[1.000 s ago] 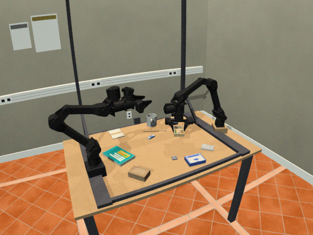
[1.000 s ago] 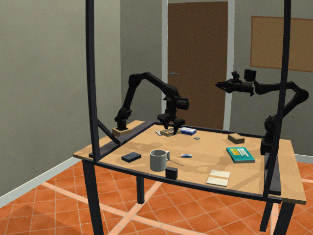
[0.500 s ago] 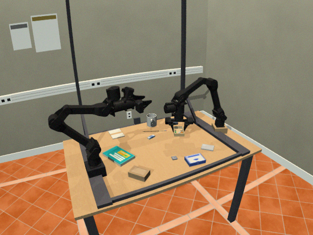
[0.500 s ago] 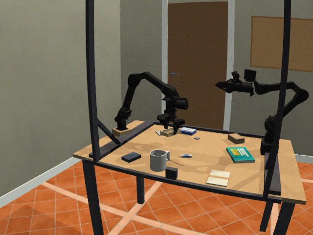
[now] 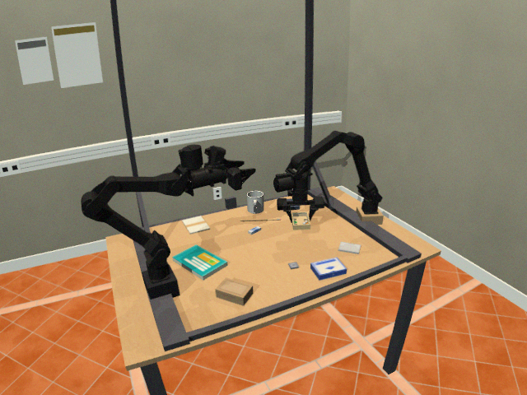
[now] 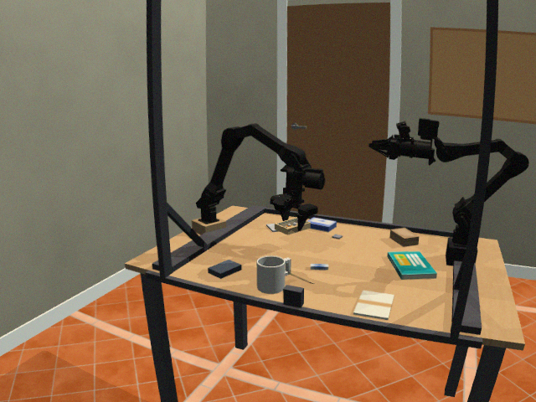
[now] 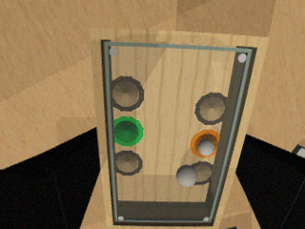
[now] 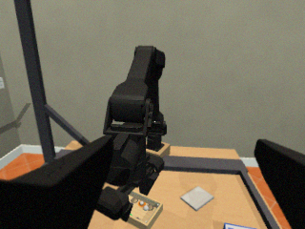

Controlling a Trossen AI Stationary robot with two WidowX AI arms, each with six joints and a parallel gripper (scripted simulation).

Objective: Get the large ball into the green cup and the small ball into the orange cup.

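The covered wooden puzzle is 3 cm below my left hand. Also, from my left hand: notepad 34 cm to the right, 33 cm behind, 11 cm below; then grey square 15 cm ahead, 14 cm to the right, 11 cm below.
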